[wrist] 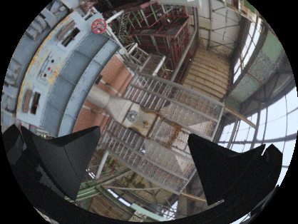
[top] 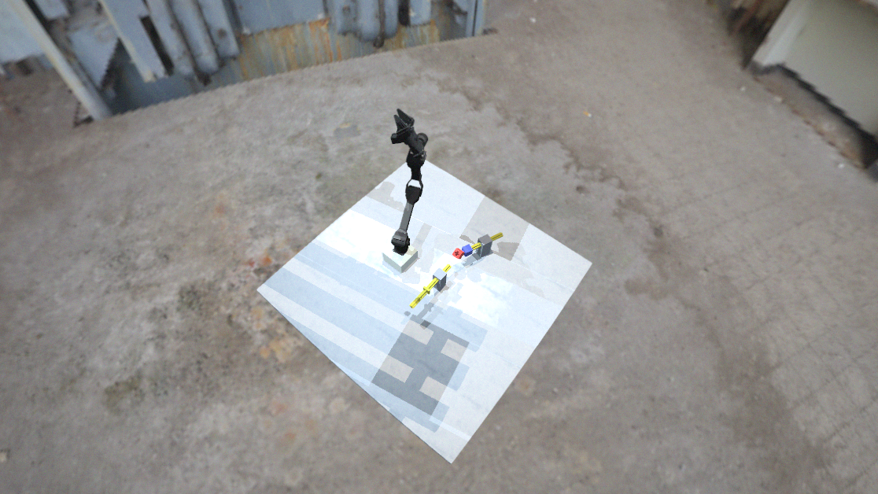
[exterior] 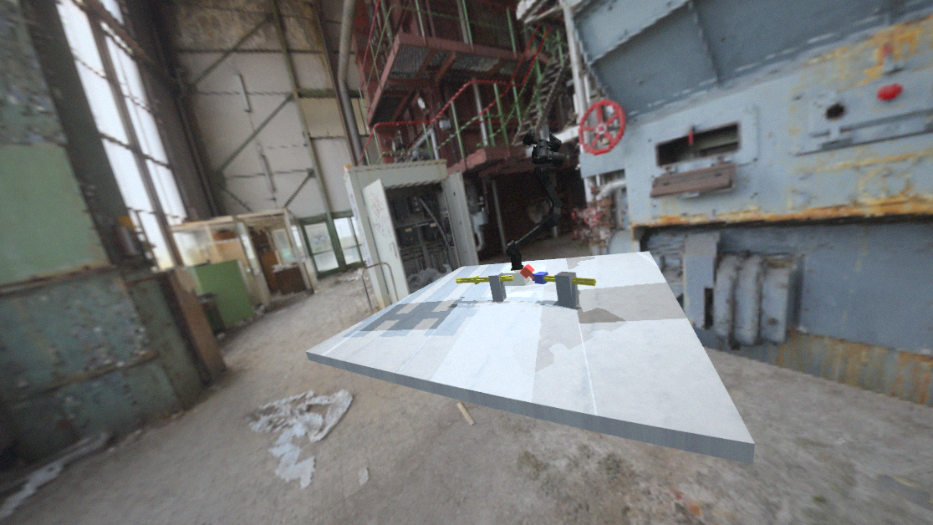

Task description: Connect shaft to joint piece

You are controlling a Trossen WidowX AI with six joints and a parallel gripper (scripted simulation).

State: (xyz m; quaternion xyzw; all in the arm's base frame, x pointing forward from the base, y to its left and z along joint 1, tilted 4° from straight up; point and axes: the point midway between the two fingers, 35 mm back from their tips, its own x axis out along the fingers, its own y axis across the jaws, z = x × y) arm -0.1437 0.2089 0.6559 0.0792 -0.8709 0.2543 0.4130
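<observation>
My gripper tip is now 64 cm above the red joint piece, 42 cm short of it and 14 cm to the left of it.
</observation>
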